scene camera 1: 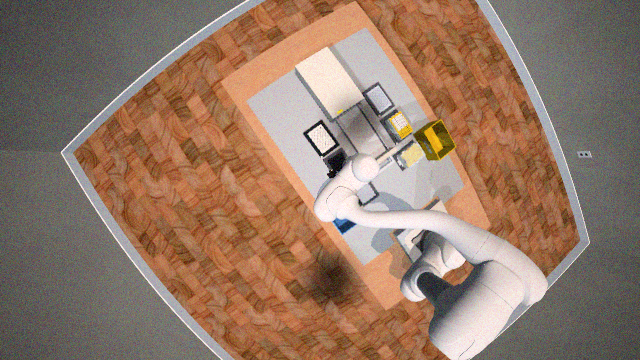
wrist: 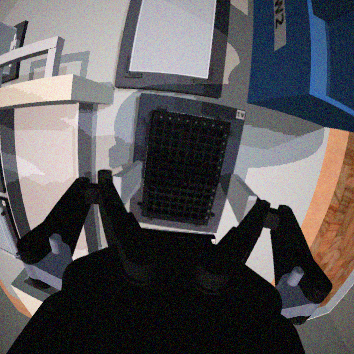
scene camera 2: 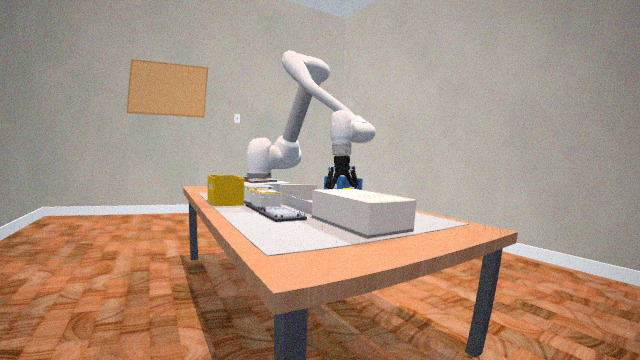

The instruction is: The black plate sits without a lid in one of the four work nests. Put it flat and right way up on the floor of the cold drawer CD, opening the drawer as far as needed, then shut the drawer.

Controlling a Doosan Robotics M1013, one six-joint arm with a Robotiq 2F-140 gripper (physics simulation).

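Frame: origin at the arm's base, x down, y ahead, z right, level; centimetres.
Seen in the pictures: gripper, fingertip midpoint: (scene camera 1: 339, 165) (wrist: 185, 179); arm's base, origin of the base link: (scene camera 1: 429, 239) (scene camera 2: 258, 181).
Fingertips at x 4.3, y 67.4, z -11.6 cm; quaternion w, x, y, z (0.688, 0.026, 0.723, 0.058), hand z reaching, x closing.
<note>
Offsets run from my fingertips to a thing's top centre. "spot": to the spot under its first point.
The black plate @[dy -1.0, dx -1.2, dz +0.3 cm] (scene camera 1: 336, 162) (wrist: 186, 167) lies flat, without a lid, in the dark nest @[spot: dy -8.8, dx +0.3, dz +0.6 cm] (wrist: 180, 101) labelled A1. My gripper (scene camera 2: 343, 187) (wrist: 185, 179) is open and empty, pointing down above the plate. Its two pads are apart, one past each long side of the plate; the height gap is hard to judge. The cold drawer @[spot: dy +5.5, dx -0.4, dz +20.9 cm] (scene camera 1: 361, 131) (wrist: 45, 150) stands pulled out of the white cabinet (scene camera 1: 330, 82) (scene camera 2: 367, 210). Its front panel and handle show at the upper left in the wrist view. The arm hides part of the drawer front in scene camera 1.
A blue bin @[dy -17.3, dx -10.5, dz -15.0 cm] (wrist: 280, 65) (scene camera 1: 344, 224) labelled W2 and a nest with a pale plate @[spot: dy -16.2, dx -0.5, dz +1.4 cm] (wrist: 172, 37) (scene camera 1: 367, 192) are near the black plate. A white plate @[dy +16.4, dx -1.2, dz +2.3 cm] (scene camera 1: 321, 139) lies on its other side. Beyond the drawer are a yellow-topped rack @[dy -5.4, dx -6.2, dz +38.5 cm] (scene camera 1: 400, 124) and a yellow bin @[dy -24.8, dx -10.5, dz +49.5 cm] (scene camera 1: 435, 140) (scene camera 2: 226, 191).
</note>
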